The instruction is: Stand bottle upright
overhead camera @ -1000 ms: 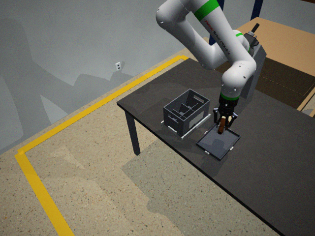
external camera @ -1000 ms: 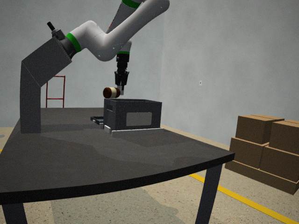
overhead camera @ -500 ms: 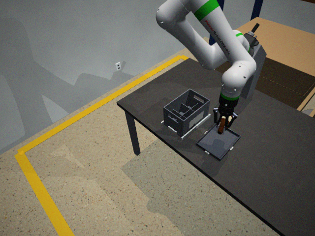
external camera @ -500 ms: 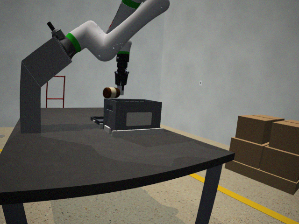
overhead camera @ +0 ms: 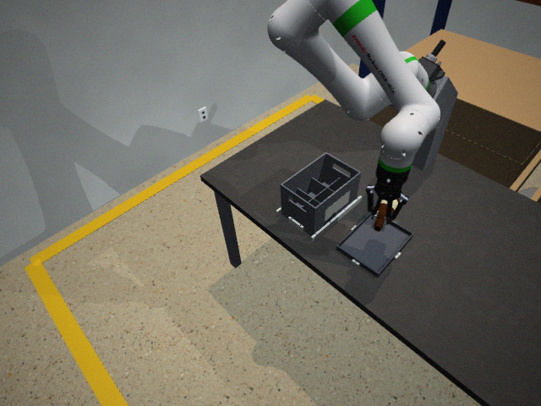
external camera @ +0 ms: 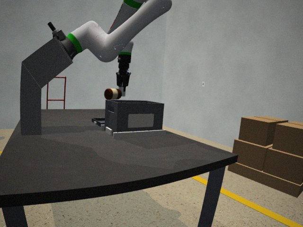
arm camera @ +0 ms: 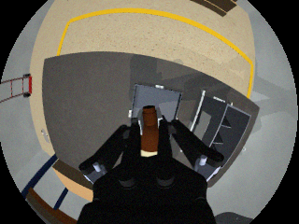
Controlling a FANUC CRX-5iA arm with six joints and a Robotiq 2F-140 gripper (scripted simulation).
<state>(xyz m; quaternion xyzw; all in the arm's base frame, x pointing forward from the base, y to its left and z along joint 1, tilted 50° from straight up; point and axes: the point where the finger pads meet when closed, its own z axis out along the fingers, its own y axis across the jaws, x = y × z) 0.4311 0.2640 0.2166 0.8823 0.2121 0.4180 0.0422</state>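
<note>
Right now my hand is 50 mm past the brown bottle, 30 mm to the left of it and 20 mm above it. From my hand the other things lie so: dark crate: 320 mm to the right, 140 mm below, 10 mm ahead; then dark tray: 210 mm below, 60 mm behind, 40 mm to the right.
</note>
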